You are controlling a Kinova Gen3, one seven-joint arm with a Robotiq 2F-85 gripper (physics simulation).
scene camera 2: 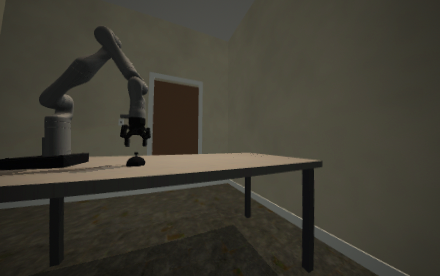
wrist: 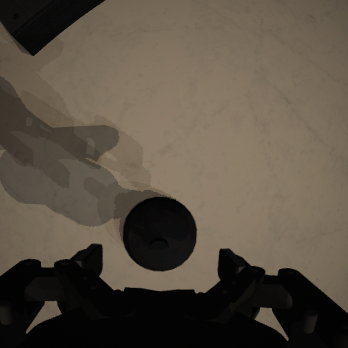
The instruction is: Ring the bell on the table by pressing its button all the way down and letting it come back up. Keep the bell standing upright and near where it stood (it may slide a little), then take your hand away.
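Where they show: gripper, fingertip midpoint: (scene camera 2: 136, 146) (wrist: 160, 259); arm's base at its link origin: (scene camera 2: 58, 155).
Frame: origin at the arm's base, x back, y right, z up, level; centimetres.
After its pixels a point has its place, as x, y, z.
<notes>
A black dome-shaped bell (scene camera 2: 135, 162) {-37.6, 21.8, -2.8} (wrist: 160, 227) {-36.5, 16.6, -0.4} stands upright on the table (scene camera 2: 225, 162) {-84.2, 28.1, -4.8} (wrist: 260, 150) {-39.7, 2.1, -4.8}. Its small button (scene camera 2: 136, 154) {-37.6, 18.1, 0.7} (wrist: 159, 243) {-37.1, 17.3, 1.8} sticks up at the top in the scene view and shows as a faint dark shape in the wrist view. My gripper (scene camera 2: 136, 143) {-37.4, 17.5, 4.8} (wrist: 160, 259) {-37.4, 17.5, 4.8} is open and empty and points down. In the scene view its fingertips are a little above the button, apart from the bell. In the wrist view the bell shows between and slightly ahead of the two fingertips.
The black arm base plate (scene camera 2: 75, 160) {-9.0, 5.1, -2.6} (wrist: 45, 22) {-8.7, 9.4, -1.7} lies on the table, left of the bell in the scene view and at the top left in the wrist view. Shadows of the arm fall left of the bell in the wrist view. A brown door (scene camera 2: 175, 117) is behind the table.
</notes>
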